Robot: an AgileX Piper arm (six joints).
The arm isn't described. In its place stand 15 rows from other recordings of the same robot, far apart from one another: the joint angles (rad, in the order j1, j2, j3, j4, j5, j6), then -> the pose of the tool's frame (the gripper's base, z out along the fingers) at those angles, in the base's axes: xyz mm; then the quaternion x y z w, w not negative.
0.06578, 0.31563, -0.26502, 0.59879, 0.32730, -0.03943 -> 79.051 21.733 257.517 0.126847 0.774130 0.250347 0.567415
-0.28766, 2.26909, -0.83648, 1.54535, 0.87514, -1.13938 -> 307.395 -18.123 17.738 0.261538 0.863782 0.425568 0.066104
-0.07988, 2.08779, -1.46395, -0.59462, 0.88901, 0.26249 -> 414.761 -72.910 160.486 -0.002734 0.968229 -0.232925 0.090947
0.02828, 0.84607, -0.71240, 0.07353, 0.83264, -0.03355 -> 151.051 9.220 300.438 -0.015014 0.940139 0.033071 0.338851
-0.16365, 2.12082, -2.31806, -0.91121, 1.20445, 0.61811 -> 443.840 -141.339 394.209 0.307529 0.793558 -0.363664 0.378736
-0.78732, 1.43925, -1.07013, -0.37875, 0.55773, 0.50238 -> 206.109 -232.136 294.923 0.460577 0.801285 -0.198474 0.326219
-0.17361, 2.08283, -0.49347, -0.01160, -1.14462, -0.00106 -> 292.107 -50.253 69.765 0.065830 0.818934 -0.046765 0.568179
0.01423, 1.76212, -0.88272, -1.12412, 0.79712, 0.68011 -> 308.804 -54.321 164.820 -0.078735 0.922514 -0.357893 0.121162
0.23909, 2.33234, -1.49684, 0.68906, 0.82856, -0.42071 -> 409.027 143.589 66.465 -0.088208 0.964676 0.247454 0.019670
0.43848, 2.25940, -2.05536, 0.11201, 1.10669, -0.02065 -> 441.508 217.080 224.056 -0.208170 0.961268 0.088240 0.157619
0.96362, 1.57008, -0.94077, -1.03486, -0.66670, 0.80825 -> 154.617 307.362 282.608 -0.529732 0.535595 0.448351 0.481148
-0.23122, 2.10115, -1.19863, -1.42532, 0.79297, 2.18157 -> 375.657 -154.342 126.687 0.540215 0.706388 -0.268210 0.370469
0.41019, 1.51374, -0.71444, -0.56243, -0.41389, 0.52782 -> 276.438 141.492 228.937 -0.224799 0.787284 0.203431 0.536903
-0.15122, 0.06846, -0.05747, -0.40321, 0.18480, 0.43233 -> 57.943 -15.466 213.332 0.092995 0.733616 -0.065604 0.669967
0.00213, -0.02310, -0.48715, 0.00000, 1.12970, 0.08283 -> -9.861 -0.021 268.136 0.035022 0.867473 0.021074 0.495803
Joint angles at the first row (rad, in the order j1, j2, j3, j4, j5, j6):
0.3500, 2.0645, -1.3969, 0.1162, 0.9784, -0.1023
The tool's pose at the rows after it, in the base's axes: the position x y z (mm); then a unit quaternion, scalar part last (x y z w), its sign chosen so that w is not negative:
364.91 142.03 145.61 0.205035 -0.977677 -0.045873 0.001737
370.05 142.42 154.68 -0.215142 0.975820 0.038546 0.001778
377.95 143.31 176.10 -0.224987 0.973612 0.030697 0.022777
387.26 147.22 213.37 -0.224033 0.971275 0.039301 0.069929
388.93 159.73 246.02 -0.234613 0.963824 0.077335 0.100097
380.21 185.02 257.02 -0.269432 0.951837 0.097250 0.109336
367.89 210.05 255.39 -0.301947 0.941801 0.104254 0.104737
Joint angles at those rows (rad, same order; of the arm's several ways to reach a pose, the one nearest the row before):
0.3500, 2.0645, -1.4057, 0.1092, 0.9923, -0.1229
0.3500, 2.0645, -1.4465, 0.0887, 1.0280, -0.1294
0.3500, 2.0481, -1.5109, 0.0631, 1.0689, -0.1332
0.3500, 2.0138, -1.6051, 0.0680, 1.1014, -0.1297
0.3620, 1.9925, -1.6953, 0.1408, 1.1451, -0.1599
0.4185, 1.9883, -1.7287, 0.1753, 1.1570, -0.1843
0.4828, 1.9926, -1.7288, 0.1842, 1.1551, -0.1920

